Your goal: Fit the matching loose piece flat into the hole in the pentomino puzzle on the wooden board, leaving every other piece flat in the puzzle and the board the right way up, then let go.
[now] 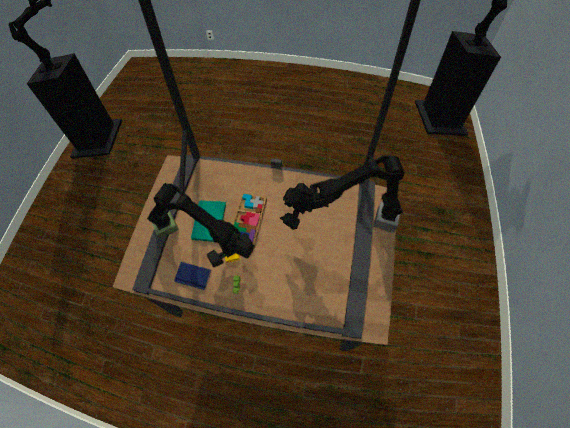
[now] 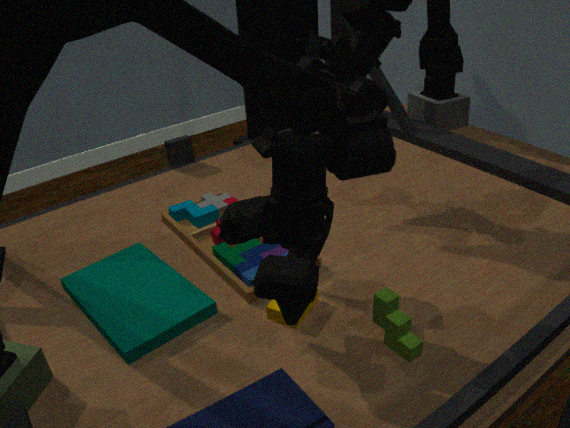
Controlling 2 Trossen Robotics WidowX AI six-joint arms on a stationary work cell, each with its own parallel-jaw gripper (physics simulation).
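Frame: origin at the left arm's base, x ahead, y left, z up, level; millimetres.
Where they show: left gripper, between the fingertips: (image 1: 284, 209); right gripper, between the fingertips: (image 1: 232, 257); left arm's base, origin of its link: (image 1: 389, 213) (image 2: 439, 95); right arm's base, origin of its link: (image 1: 162, 221).
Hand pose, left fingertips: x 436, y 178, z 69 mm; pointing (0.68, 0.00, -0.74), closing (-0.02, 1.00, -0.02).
Each offset is from my left fingertips to the top centre of the thing.
The wooden puzzle board (image 1: 265, 210) (image 2: 220, 272) holds cyan @[dx +196, dy -45, dz -111 mm] (image 1: 247, 198) (image 2: 197, 214), white, red, green, blue and purple pieces; part is hidden by the right arm, and the hole cannot be made out. A loose yellow piece @[dx +155, dy +228, dz -118 mm] (image 1: 232, 258) (image 2: 274, 311) lies at the board's near end, partly hidden. A light green stepped piece @[dx +81, dy +343, dz -78 mm] (image 1: 236, 284) (image 2: 398, 322) lies farther right. My right gripper (image 1: 226, 257) (image 2: 300, 300) is open, low at the yellow piece; one finger covers part of it and the other is hidden. My left gripper (image 1: 295, 210) is open and empty, raised right of the board.
A teal slab @[dx +331, dy +108, dz -120 mm] (image 1: 205, 220) (image 2: 137, 300) lies left of the board. A navy slab @[dx +282, dy +374, dz -126 mm] (image 1: 192, 275) (image 2: 260, 402) lies nearer the front. A small dark block @[dx +148, dy -283, dz -81 mm] (image 1: 276, 163) (image 2: 180, 151) stands at the back edge. Dark frame bars run along the table's sides and front.
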